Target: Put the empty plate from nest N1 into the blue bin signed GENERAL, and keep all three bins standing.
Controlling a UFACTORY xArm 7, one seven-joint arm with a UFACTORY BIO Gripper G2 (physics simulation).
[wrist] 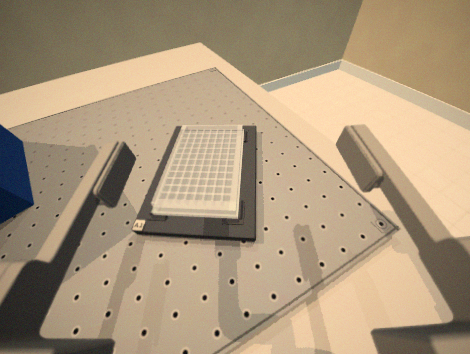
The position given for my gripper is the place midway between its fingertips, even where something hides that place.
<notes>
In view: my gripper (233, 141) and a clear plate (202, 178).
</notes>
